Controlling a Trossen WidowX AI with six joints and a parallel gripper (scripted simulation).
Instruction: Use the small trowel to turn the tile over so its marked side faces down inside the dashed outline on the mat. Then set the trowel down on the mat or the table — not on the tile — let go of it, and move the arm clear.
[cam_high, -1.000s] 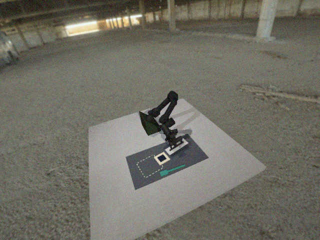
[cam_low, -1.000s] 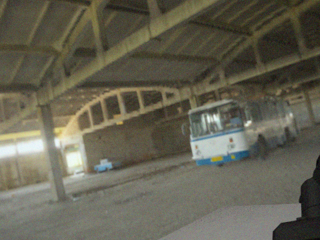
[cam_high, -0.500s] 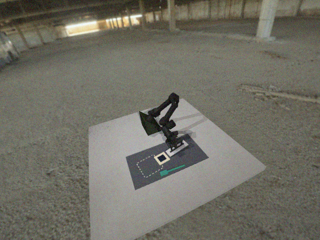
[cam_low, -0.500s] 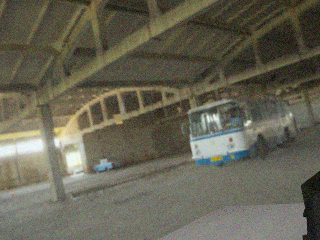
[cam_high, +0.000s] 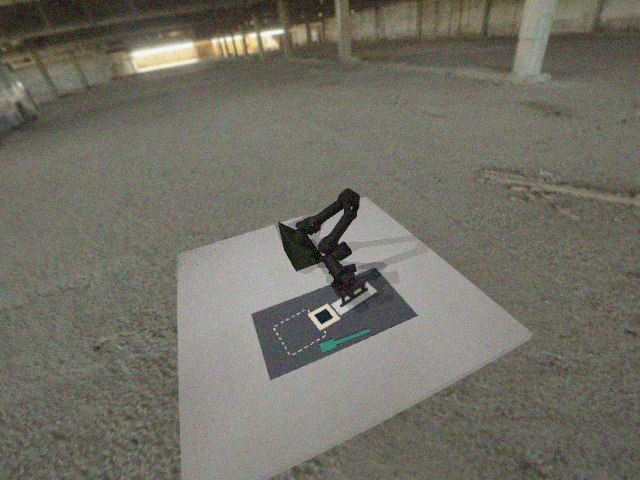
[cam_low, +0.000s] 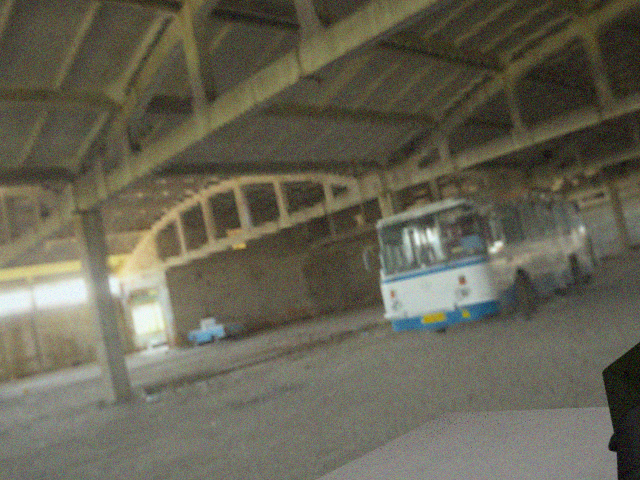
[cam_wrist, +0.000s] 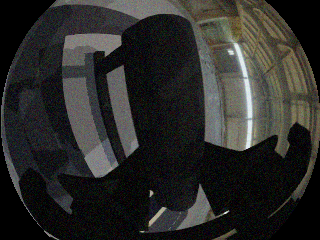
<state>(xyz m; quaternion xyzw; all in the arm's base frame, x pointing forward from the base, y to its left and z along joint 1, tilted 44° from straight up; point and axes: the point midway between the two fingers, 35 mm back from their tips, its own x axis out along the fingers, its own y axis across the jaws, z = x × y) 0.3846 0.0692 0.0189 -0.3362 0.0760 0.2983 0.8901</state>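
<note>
Right now the dark mat is 10 mm behind my gripper tip, 110 mm to the right of it and 80 mm below it. From my gripper tip the other things lie so: cream tile: 20 mm behind, 140 mm to the right, 50 mm below; teal trowel: 130 mm ahead, 140 mm to the right, 50 mm below.
</note>
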